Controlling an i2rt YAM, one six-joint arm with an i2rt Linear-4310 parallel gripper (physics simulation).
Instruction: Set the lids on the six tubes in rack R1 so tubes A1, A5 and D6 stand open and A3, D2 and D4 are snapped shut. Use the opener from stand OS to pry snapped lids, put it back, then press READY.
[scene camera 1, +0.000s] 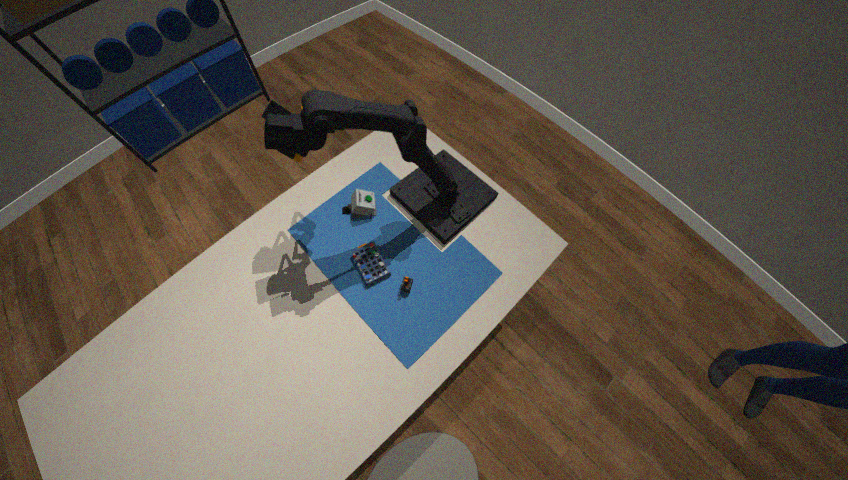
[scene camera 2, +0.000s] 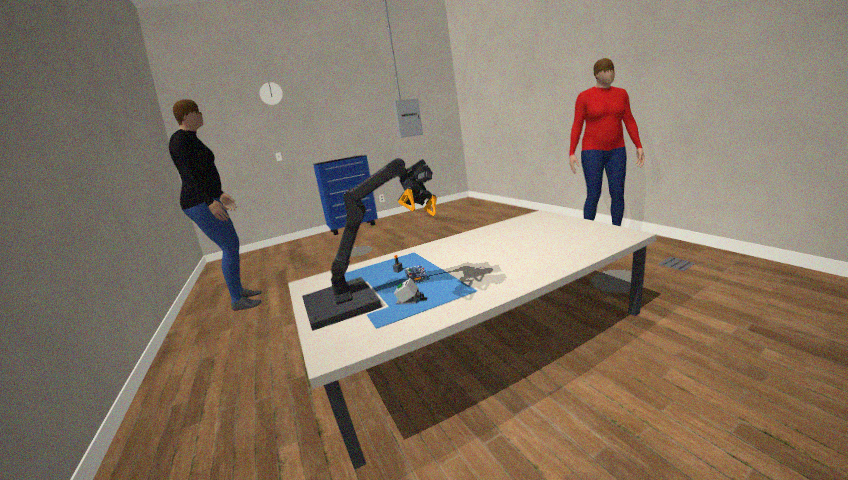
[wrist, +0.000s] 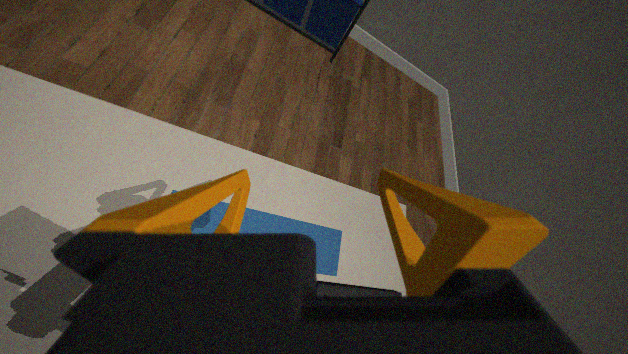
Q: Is my gripper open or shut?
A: Open.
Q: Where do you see a blue mat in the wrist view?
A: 328, 240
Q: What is my gripper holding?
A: Nothing.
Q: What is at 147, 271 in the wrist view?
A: My gripper.
